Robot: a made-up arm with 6 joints. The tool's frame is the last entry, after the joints. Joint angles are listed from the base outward. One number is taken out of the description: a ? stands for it. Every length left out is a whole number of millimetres.
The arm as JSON. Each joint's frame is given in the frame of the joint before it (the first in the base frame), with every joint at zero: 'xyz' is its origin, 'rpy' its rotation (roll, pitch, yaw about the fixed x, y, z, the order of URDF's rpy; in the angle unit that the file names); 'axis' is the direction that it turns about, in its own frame. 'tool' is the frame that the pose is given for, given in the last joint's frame.
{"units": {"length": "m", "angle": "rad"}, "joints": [
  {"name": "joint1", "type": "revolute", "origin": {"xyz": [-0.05, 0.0, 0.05], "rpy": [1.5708, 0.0, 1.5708]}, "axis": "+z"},
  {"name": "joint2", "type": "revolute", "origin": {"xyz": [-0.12, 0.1, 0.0], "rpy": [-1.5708, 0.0, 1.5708]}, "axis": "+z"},
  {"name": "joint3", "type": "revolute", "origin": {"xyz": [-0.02, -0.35, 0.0], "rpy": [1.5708, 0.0, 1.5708]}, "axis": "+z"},
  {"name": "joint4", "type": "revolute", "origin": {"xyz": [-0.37, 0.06, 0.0], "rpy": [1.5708, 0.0, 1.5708]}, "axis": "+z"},
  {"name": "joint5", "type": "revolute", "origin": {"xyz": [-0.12, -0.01, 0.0], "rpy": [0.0, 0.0, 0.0]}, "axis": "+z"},
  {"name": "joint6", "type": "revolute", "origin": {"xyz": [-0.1, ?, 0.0], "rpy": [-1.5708, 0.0, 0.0]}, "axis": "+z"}
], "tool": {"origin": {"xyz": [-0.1, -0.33, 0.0], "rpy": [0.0, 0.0, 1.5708]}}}
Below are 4 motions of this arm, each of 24 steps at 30 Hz.
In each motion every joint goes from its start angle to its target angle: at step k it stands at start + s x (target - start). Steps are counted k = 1, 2, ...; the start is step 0. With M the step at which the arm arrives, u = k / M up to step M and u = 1 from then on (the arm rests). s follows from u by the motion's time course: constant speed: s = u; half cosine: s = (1 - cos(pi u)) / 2; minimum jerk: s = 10 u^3 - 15 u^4 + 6 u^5.
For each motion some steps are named. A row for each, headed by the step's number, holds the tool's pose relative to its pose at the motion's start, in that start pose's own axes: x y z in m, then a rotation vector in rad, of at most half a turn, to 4 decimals.
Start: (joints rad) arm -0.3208 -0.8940 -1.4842 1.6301 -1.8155 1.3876
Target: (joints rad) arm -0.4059 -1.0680 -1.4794 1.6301 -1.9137 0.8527
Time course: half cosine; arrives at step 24
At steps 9, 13, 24:
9: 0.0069 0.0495 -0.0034 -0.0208 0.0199 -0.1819
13: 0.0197 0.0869 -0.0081 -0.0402 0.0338 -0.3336
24: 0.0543 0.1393 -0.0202 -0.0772 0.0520 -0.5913

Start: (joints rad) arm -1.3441 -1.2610 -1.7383 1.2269 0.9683 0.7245
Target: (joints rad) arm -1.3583 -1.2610 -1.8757 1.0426 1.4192 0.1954
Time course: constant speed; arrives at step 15
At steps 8, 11, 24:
8: 0.0406 0.0861 -0.0029 -0.0835 0.1311 -0.2317
11: 0.0588 0.1157 -0.0110 -0.1252 0.1727 -0.3156
24: 0.0844 0.1521 -0.0283 -0.1888 0.2204 -0.4245

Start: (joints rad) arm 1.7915 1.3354 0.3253 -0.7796 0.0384 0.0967
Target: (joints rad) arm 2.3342 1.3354 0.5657 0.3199 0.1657 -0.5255
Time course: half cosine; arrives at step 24
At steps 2, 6, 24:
2: -0.0010 0.0016 -0.0031 -0.0191 -0.0020 -0.0138
6: -0.0062 0.0096 -0.0315 -0.1636 -0.0222 -0.1206
24: 0.0157 -0.2049 -0.3183 -1.0917 -0.3380 -0.8481

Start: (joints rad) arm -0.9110 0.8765 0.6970 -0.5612 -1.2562 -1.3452
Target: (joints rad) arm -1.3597 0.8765 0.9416 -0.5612 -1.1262 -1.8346
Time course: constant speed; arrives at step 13
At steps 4, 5, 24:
4: 0.0843 0.1088 -0.1552 -0.1778 -0.0800 -0.2486
5: 0.1099 0.1294 -0.1963 -0.2209 -0.1035 -0.3102
24: 0.3639 0.1842 -0.5274 -0.5474 -0.3416 -0.7880

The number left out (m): 0.05
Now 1 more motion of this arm.
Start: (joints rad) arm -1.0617 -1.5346 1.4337 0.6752 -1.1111 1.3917
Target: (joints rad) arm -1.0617 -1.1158 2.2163 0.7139 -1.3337 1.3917
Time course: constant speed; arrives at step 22
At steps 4, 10, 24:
4: 0.0387 -0.0182 0.0203 0.0491 0.0523 0.1301
10: 0.0991 -0.0348 0.0398 0.1477 0.1370 0.3110
24: 0.2092 -0.0296 0.0410 0.4285 0.3227 0.6084

